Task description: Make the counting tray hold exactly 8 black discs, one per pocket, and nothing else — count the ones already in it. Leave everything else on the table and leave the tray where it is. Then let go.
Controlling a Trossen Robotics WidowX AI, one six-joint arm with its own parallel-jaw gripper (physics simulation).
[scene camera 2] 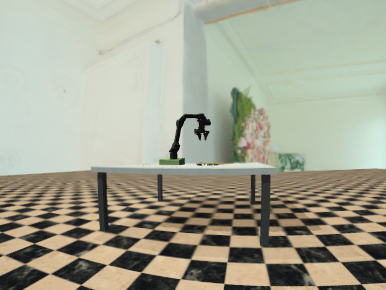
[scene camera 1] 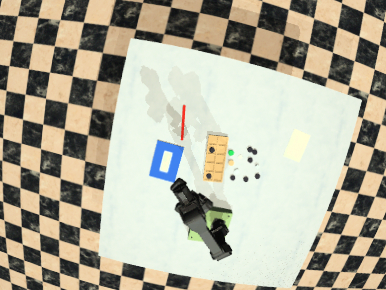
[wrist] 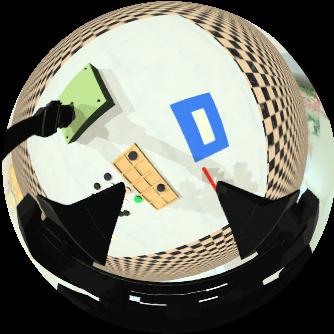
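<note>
The tan counting tray (scene camera 1: 218,165) (wrist: 145,175) has two columns of pockets. One black disc (scene camera 1: 212,149) (wrist: 161,188) sits in a pocket towards one end, and another black disc (scene camera 1: 208,176) (wrist: 133,155) sits in a pocket at the other end. Several loose black discs lie beside the tray, among them one disc (scene camera 1: 245,179) and another disc (scene camera 1: 232,177) (wrist: 107,176). My gripper (scene camera 2: 202,138) (wrist: 171,186) is open and empty, high above the table. In the wrist view its left finger hides part of the loose group.
A green disc (scene camera 1: 231,152) (wrist: 138,199), a tan disc (scene camera 1: 231,162) and small whitish pieces lie among the loose discs. A blue rectangle with a cream centre (scene camera 1: 156,160) (wrist: 185,120) and a red stick (scene camera 1: 183,122) (wrist: 209,179) lie across the tray. A pale yellow sheet (scene camera 1: 297,145) lies farther off.
</note>
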